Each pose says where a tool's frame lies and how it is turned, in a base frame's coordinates. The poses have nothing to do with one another.
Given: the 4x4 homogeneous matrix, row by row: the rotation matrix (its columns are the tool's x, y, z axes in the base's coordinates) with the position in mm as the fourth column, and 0 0 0 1 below. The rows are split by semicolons.
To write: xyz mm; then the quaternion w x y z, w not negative. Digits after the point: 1 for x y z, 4 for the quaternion.
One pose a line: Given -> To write
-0.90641 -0.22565 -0.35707 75.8; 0.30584 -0.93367 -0.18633 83.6; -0.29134 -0.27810 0.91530 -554.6; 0 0 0 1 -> 75.8 83.6 -554.6 0.1371 -0.1673 -0.1198 0.9689
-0.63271 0.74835 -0.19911 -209.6; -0.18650 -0.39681 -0.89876 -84.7; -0.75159 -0.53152 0.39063 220.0; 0 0 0 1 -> -209.6 -84.7 220.0 0.3005 0.3056 0.4597 -0.7778
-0.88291 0.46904 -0.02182 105.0; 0.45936 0.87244 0.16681 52.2; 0.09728 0.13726 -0.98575 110.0; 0 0 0 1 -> 105.0 52.2 110.0 0.0308 -0.2400 -0.9671 -0.0786
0.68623 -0.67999 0.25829 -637.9; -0.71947 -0.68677 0.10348 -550.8; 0.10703 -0.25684 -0.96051 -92.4; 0 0 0 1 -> -637.9 -550.8 -92.4 0.0987 -0.9129 0.3832 -0.1000
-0.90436 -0.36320 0.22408 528.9; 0.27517 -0.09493 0.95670 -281.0; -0.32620 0.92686 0.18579 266.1; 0 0 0 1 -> 528.9 -281.0 266.1 0.2159 -0.0345 0.6371 0.7391
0.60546 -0.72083 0.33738 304.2; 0.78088 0.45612 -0.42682 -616.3; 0.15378 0.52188 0.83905 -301.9; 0 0 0 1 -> 304.2 -616.3 -301.9 0.8516 0.2785 0.0539 0.4409
